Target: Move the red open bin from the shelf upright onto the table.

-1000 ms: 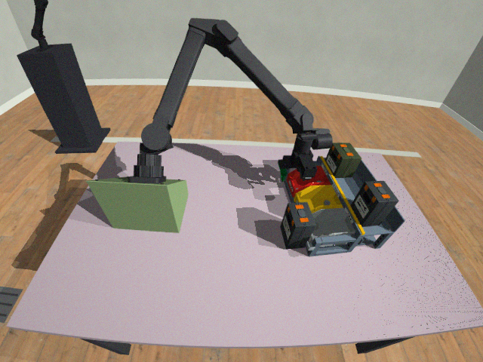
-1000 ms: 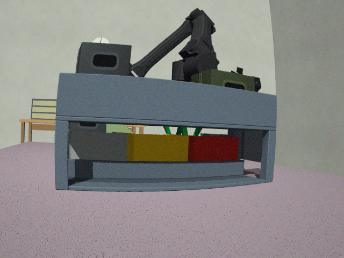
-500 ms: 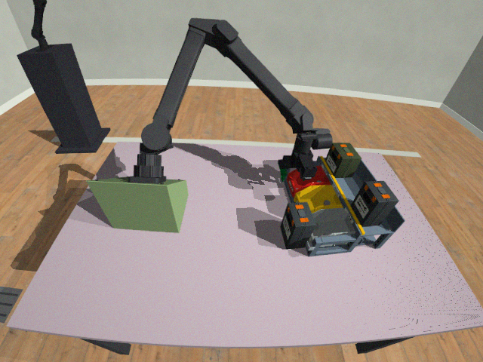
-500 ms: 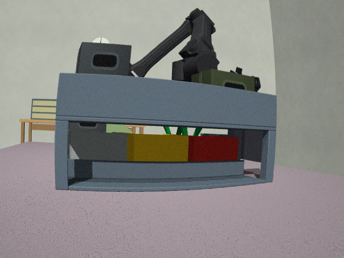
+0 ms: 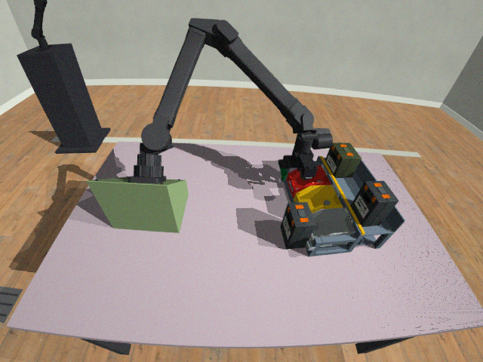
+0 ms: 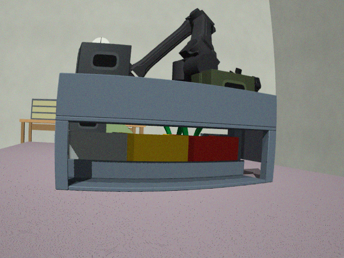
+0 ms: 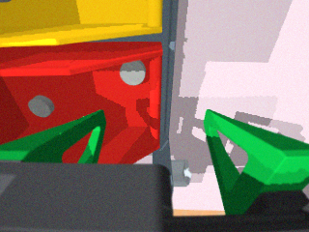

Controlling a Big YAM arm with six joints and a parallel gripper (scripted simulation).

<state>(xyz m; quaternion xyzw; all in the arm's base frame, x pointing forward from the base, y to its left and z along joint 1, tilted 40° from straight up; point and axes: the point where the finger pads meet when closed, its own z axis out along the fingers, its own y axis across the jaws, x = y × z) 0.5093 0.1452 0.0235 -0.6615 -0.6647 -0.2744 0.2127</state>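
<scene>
Now: hand 80 mm short of the red open bin and 20 mm above it. Also, from my hand: grey bin (90 mm ahead, 220 mm to the right, 20 mm below); yellow bin (80 mm ahead, 110 mm to the right, 20 mm below).
</scene>
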